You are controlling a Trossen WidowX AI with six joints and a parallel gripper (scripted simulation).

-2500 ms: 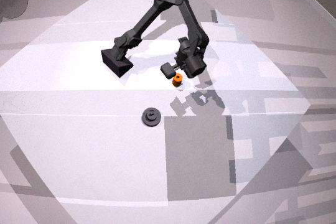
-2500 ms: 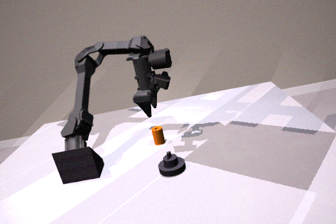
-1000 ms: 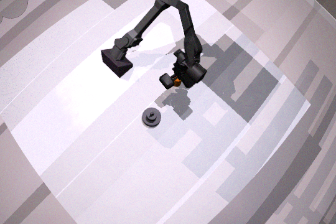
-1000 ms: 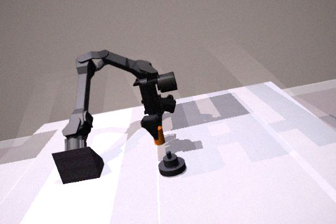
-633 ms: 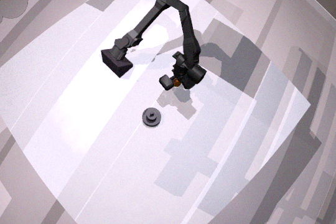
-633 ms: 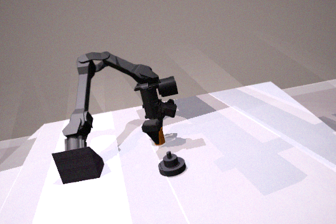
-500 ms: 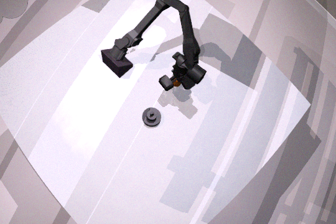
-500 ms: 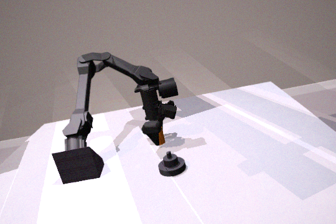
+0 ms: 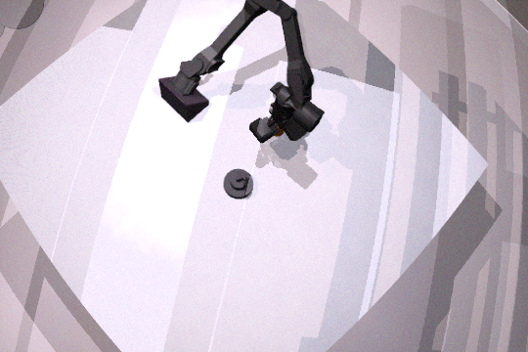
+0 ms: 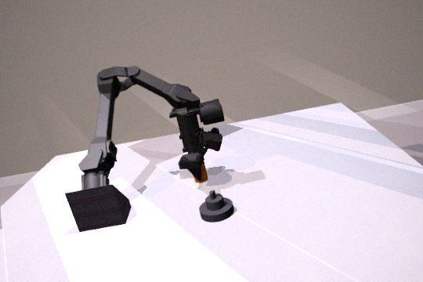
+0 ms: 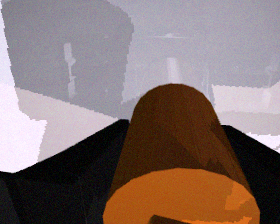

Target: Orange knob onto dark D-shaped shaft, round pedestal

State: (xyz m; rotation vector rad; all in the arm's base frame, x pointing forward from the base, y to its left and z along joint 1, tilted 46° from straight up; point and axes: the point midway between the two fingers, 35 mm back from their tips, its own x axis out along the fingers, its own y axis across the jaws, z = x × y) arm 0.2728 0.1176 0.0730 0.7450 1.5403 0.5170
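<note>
My gripper tip is now 4 cm short of the dark round pedestal, 20 cm to the left of it and 2 cm below it. From my gripper tip the other things lie so: orange knob 2 cm above.
</note>
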